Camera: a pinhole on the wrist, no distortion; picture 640 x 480 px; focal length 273.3 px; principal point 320.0 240.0 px. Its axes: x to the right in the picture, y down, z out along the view. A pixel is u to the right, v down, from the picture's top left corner.
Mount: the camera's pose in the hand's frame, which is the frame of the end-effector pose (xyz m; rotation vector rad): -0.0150 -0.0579 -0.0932 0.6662 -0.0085 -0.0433
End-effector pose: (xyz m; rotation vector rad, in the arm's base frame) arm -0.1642 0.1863 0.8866 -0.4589 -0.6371 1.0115
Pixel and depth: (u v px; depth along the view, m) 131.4 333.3 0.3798
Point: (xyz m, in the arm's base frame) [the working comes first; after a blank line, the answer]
In the camera's frame: -0.2621 0.1297 0.3798

-0.3520 -0.1265 1.1316
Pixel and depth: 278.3 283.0 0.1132
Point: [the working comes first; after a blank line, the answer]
In the camera's frame: -0.0173 0.0178 0.1132

-0.1106 0.1043 0.9529
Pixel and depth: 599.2 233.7 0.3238
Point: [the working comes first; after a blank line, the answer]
In the camera's frame: 0.3308 -0.0075 0.3238

0.0222 0.3398 1.2579
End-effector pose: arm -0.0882 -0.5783 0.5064 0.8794 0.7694 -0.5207
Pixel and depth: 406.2 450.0 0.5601
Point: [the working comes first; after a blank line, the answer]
In the camera's frame: 0.1767 0.4304 0.5601

0.1953 -1.1438 0.5908
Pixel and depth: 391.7 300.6 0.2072
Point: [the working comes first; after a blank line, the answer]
In the camera's frame: 0.0544 0.0459 0.2072

-0.1327 -0.7461 0.4441
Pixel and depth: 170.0 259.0 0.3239
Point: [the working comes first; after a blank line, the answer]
In the camera's frame: -0.1778 0.0225 0.3239

-0.3051 -0.8331 0.6195
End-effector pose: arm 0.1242 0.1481 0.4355 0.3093 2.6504 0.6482
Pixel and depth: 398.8 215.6 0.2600
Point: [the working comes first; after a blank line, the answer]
In the camera's frame: 0.0750 -0.0232 0.2600

0.0887 -0.0062 0.2242
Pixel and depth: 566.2 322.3 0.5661
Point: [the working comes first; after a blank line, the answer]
In the camera's frame: 0.5100 0.1705 0.5661

-0.1574 0.2172 -0.2339
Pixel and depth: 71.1 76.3 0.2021
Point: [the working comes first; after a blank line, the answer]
In the camera's frame: -0.1841 -0.1211 0.2021

0.2756 -0.1518 0.3788
